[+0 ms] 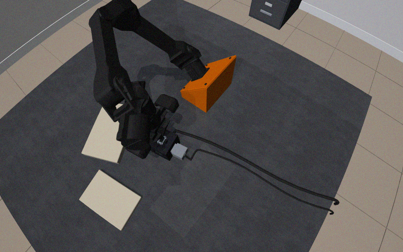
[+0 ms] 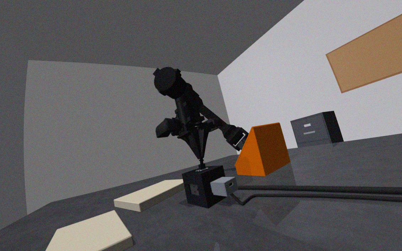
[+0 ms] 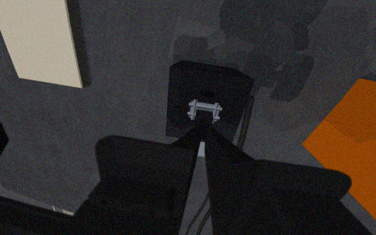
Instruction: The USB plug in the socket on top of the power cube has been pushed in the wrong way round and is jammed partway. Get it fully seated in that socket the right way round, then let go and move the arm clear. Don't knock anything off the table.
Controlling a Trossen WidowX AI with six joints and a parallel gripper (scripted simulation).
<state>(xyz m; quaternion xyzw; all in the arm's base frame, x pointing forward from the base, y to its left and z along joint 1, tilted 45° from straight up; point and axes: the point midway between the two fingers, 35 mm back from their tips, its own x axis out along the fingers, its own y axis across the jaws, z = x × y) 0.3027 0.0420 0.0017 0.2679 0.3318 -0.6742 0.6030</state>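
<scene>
Now: the small USB plug 2 cm below my gripper tip. Also, from my gripper tip: metal USB socket: 3 cm below.
</scene>
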